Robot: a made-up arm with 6 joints.
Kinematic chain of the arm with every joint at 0, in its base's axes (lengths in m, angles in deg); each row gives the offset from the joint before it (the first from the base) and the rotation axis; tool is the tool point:
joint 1: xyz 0 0 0.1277 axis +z
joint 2: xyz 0 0.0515 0 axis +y
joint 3: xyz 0 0 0.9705 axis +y
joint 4: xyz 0 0 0.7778 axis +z
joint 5: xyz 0 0 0 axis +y
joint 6: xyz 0 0 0.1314 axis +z
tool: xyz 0 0 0
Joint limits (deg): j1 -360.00..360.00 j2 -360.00..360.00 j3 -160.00..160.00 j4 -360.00..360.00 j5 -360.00..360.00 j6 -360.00..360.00
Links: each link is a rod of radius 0.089 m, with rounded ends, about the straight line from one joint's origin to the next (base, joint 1, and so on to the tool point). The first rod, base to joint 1, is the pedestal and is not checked.
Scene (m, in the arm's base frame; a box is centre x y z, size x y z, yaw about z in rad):
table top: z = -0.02
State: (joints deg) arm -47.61 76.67 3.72 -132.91 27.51 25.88
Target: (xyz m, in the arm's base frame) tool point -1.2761 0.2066 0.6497
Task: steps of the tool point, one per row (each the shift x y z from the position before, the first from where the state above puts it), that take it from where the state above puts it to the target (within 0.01 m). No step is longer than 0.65 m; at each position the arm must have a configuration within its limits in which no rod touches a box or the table.
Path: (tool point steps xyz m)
1: -0.0598 0.2608 0.5444
2: -0.2255 0.3435 0.4326
3: -0.3682 0.3594 0.2694
4: -0.4607 0.3138 0.0793
5: -0.4834 0.2227 -0.1109
6: -0.4325 0.1114 -0.2743
7: -0.3171 0.0059 -0.3894
8: -0.1607 -0.0720 -0.4429

